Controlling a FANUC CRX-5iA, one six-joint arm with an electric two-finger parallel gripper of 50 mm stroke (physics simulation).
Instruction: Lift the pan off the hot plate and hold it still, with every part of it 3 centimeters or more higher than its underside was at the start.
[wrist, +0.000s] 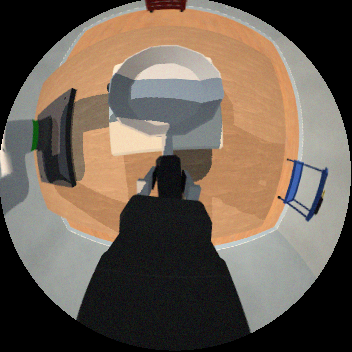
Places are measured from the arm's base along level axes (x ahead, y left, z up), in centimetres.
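Pixels of known places: gripper, between the fingertips: (168, 174); arm's base, origin of its link: (44, 133).
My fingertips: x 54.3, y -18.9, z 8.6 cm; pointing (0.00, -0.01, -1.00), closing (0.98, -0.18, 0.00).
Note:
Ahead of a thing's pixels: the offset from my fingertips to its top centre. "pt": to the spot under its first point. Level surfaces: height alone.
The grey round pan (166, 90) is upright over the pale square hot plate {pt dx -6.4, dy +5.5, dz -5.1 cm} (134, 141) in the upper middle of the wrist view. Its underside is hidden, so no gap between pan and hot plate can be made out. The pan's handle runs from its rim toward the bottom of the view and ends in a black grip {pt dx +0.2, dy +1.4, dz +1.2 cm} (169, 167). My gripper (168, 174) is shut on this black grip, with one finger against each side. The dark gripper body covers the near end of the handle.
A dark slab (60, 137) with a green band and a grey rounded body behind it stands at the left. A blue frame (294, 182) stands at the right beyond the wooden surface {dz -11.2 cm} (255, 100). A red slatted thing (166, 5) is at the top edge.

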